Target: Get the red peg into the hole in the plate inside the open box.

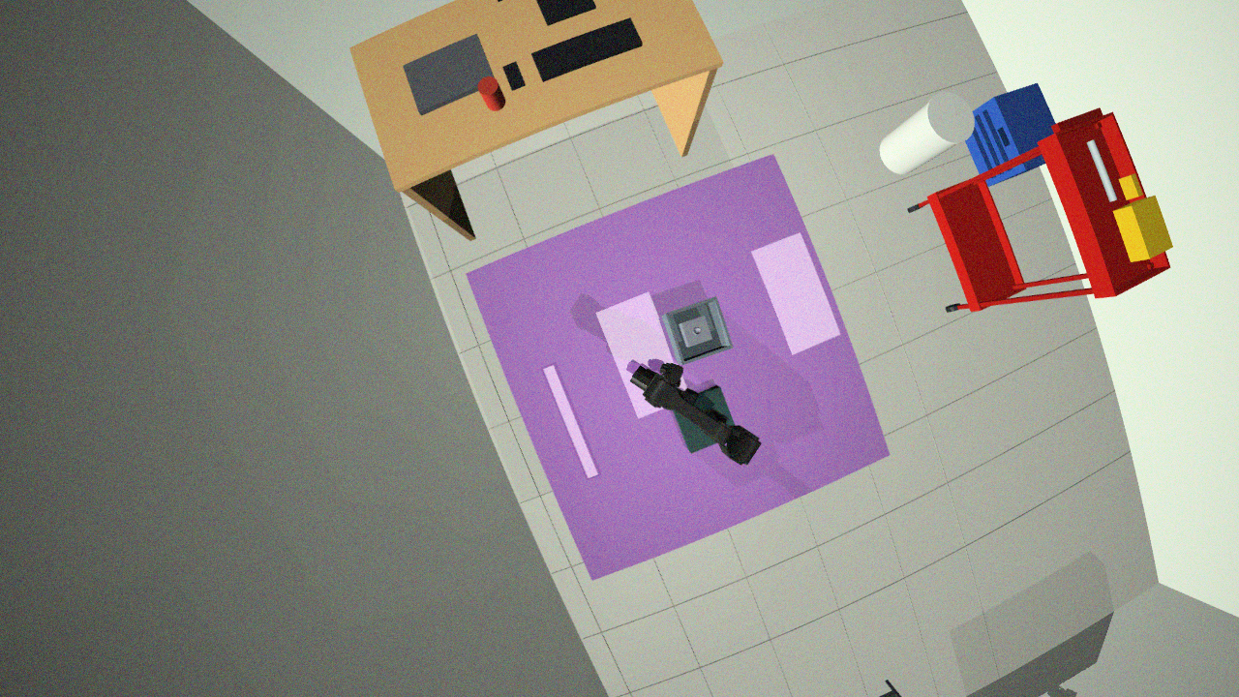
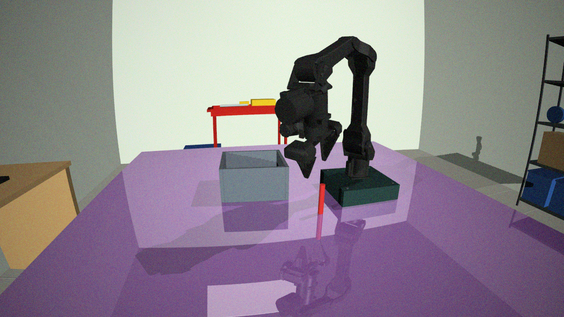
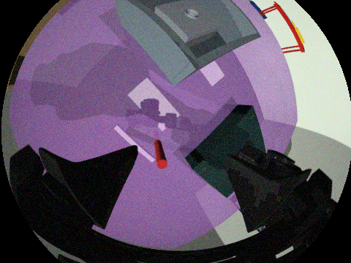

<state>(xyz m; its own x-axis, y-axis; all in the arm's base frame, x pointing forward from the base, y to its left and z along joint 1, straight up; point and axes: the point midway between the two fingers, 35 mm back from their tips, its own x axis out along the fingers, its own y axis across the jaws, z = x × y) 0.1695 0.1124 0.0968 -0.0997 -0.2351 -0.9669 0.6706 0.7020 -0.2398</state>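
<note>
Now: gripper tip 1 cm past the red peg, 3 cm to the right of it and 7 cm above it. Also, from my gripper tip: grey box (15 cm ahead, 16 cm to the right, 8 cm below); plate (15 cm ahead, 16 cm to the right, 7 cm below).
</note>
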